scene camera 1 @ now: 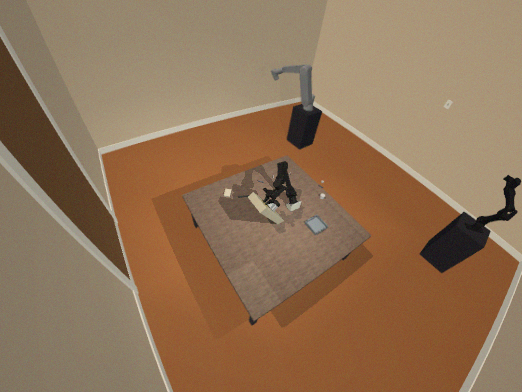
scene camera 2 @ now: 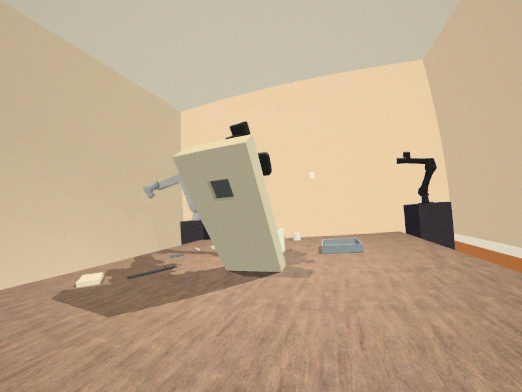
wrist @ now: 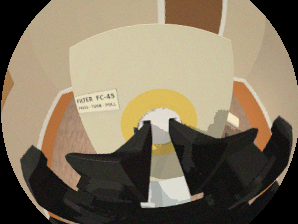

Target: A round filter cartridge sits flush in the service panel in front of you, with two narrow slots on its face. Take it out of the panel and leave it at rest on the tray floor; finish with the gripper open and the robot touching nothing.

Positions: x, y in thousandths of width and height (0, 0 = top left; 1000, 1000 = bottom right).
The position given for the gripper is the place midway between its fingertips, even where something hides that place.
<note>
In view: the gripper (wrist: 535, 551) and a round filter cartridge (wrist: 535, 529).
Scene camera 2 does not show the round filter cartridge, which is hidden by a cream service panel.
</note>
